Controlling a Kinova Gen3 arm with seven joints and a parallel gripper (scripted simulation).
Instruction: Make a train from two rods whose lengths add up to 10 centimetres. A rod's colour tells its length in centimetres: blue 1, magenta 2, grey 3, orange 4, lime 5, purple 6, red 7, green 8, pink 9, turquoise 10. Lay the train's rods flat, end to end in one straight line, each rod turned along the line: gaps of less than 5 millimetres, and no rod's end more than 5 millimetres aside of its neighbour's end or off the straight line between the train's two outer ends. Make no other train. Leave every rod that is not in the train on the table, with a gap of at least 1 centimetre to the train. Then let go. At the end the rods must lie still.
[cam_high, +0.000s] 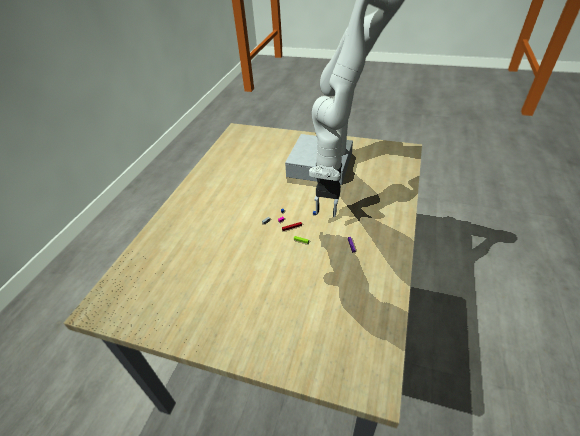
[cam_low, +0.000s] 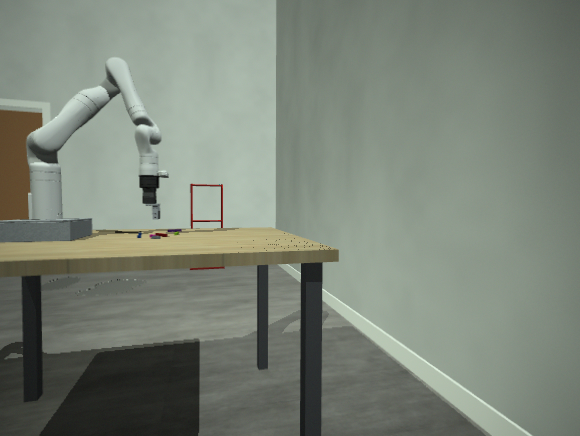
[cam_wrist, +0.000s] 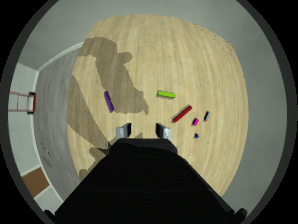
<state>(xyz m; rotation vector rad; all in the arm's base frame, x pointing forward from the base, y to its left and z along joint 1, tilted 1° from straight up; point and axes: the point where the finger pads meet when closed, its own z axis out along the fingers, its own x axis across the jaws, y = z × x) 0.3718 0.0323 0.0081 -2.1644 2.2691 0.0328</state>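
Now: the grey rod 1 cm ahead of my hand, 21 cm to the right of it and 7 cm below it. Round my hand: purple rod (7 cm ahead, 10 cm to the left, 7 cm below); lime rod (8 cm ahead, 7 cm to the right, 7 cm below); red rod (2 cm ahead, 11 cm to the right, 7 cm below).
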